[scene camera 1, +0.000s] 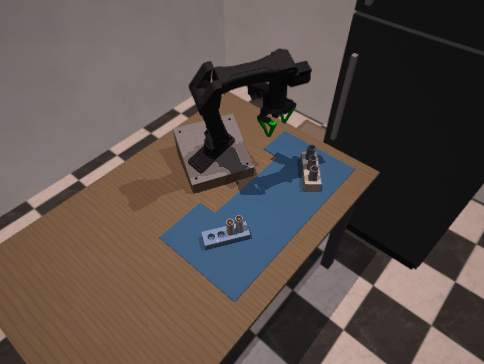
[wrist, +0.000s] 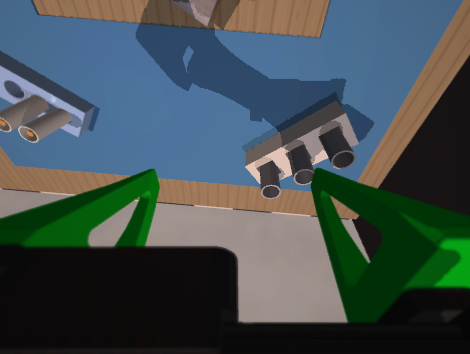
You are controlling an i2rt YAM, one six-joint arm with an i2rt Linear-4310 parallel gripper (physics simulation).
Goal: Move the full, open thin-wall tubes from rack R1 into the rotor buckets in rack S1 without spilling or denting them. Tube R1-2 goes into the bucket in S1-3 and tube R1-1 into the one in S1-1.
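Places are measured from the arm's base along level axes (x ahead, y left, z up), in metres.
Pixels of known places: gripper, between the fingertips: (scene camera 1: 276, 129) (wrist: 235, 177); arm's base, origin of its link: (scene camera 1: 211, 151).
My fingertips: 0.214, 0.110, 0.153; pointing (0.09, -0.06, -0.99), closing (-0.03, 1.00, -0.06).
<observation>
Ahead of a thing's pixels: the offset from my fingertips to its top centre, as dx, dy, dz. Level surfaces: height alone.
The light-blue rack {+0.044, -0.333, -0.212} (scene camera 1: 226, 241) (wrist: 50, 86) has two empty holes at its left end in the scene view. Two upright tan tubes with orange contents, one tube {+0.055, -0.320, -0.145} (scene camera 1: 230, 227) (wrist: 25, 112) and another tube {+0.072, -0.292, -0.145} (scene camera 1: 239, 225) (wrist: 50, 125), stand side by side toward its right end. The beige rack {+0.114, +0.093, -0.194} (scene camera 1: 312, 186) (wrist: 300, 129) holds three dark open buckets {+0.148, +0.050, -0.141} (scene camera 1: 313, 173) (wrist: 270, 181) in a row. My gripper (scene camera 1: 277, 128) (wrist: 235, 177) is open and empty. It hangs high above the table, to the left of the beige rack in the scene view. Slot labels cannot be read.
Both racks stand on a blue mat {dz -0.240} (scene camera 1: 270, 215) (wrist: 150, 125) on the wooden table {dz -0.243} (scene camera 1: 125, 240). The arm's base plate (scene camera 1: 182, 155) stands left of the mat. A black fridge (scene camera 1: 410, 125) stands beyond the table's right end, near the beige rack.
</observation>
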